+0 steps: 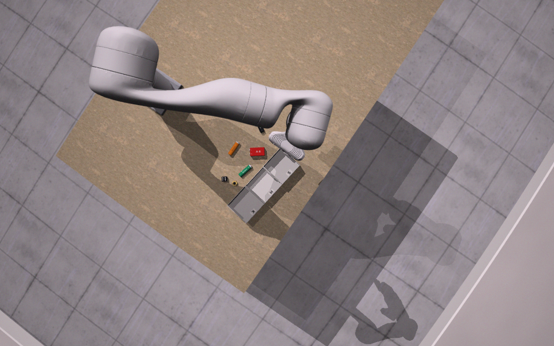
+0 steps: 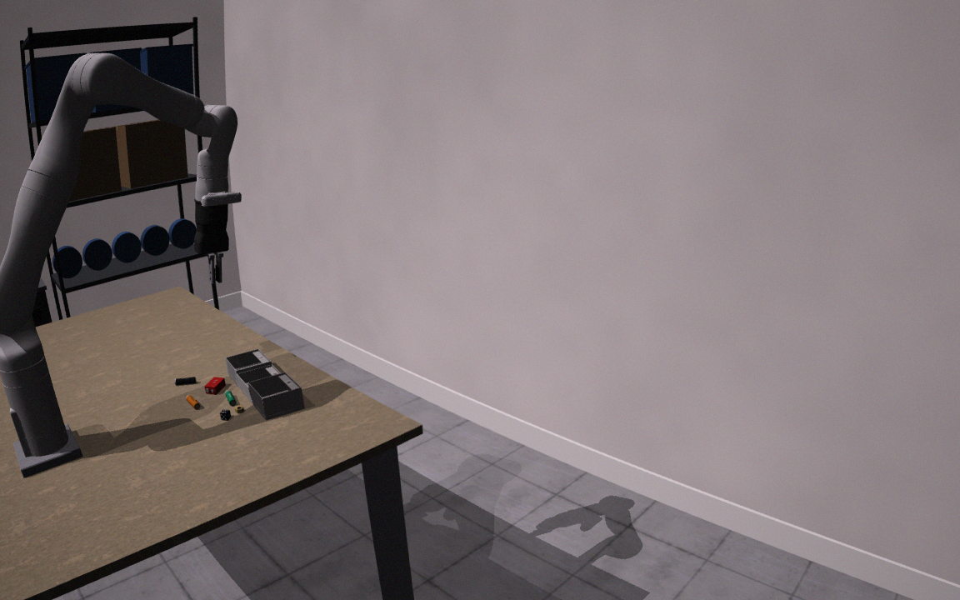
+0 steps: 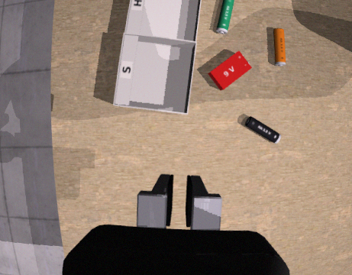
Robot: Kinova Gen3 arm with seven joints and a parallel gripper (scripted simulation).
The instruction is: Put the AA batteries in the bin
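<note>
Right now the bin row is 20 mm ahead of my hand, 170 mm to the right of it and 190 mm below it. Round my hand: green AA battery 60 mm behind, 180 mm to the right, 210 mm below; then red 9 V battery 70 mm behind, 110 mm to the right, 210 mm below; then black AA battery 120 mm behind, 40 mm to the right, 210 mm below.
</note>
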